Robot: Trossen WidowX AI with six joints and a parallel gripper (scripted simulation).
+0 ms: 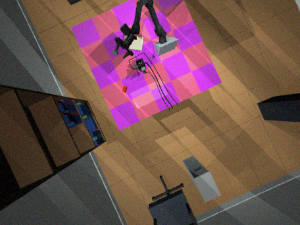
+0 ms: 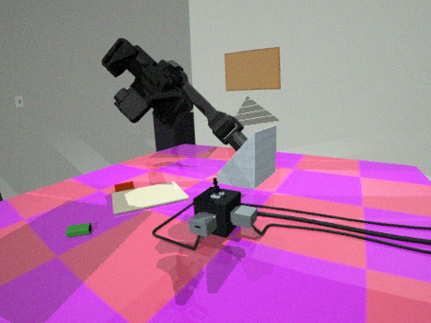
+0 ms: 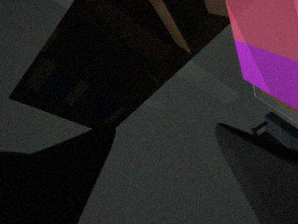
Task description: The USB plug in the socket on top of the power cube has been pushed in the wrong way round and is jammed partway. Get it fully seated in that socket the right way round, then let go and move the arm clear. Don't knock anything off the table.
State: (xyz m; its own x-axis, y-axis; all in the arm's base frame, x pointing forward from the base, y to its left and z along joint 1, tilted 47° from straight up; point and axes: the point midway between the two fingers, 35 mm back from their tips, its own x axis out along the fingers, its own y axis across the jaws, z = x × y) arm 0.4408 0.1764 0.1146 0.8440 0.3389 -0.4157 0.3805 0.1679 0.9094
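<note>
The USB plug is 220 mm below my gripper tip, 170 mm behind it and 30 mm to the left of it. Also, from my gripper tip: green block: 300 mm below, 220 mm to the right, 50 mm ahead; then white flat pad: 300 mm below, 240 mm to the right, 190 mm behind.
</note>
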